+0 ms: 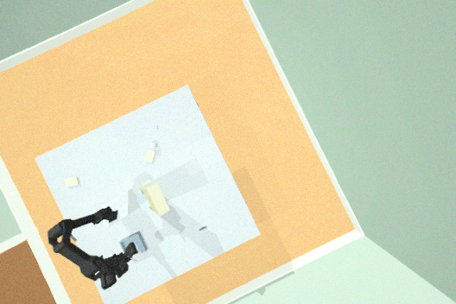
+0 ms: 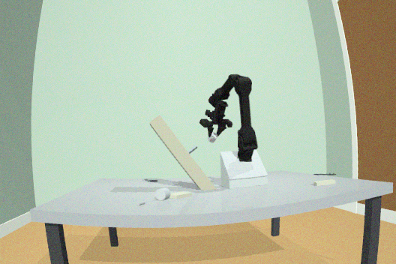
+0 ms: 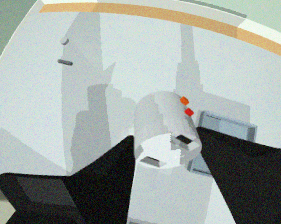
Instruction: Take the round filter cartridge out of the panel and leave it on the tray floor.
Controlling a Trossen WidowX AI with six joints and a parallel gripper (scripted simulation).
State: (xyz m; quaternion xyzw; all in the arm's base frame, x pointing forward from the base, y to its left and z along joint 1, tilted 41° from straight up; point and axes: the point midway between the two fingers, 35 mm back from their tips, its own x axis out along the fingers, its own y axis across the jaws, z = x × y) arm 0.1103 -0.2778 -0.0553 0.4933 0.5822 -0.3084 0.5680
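Right now my gripper tip is 17 cm past the grey square tray, 2 cm to the left of it and 25 cm above it. Also, from my gripper tip: round white filter cartridge (right at my gripper tip); beige service panel (21 cm ahead, 26 cm to the left, 7 cm below).
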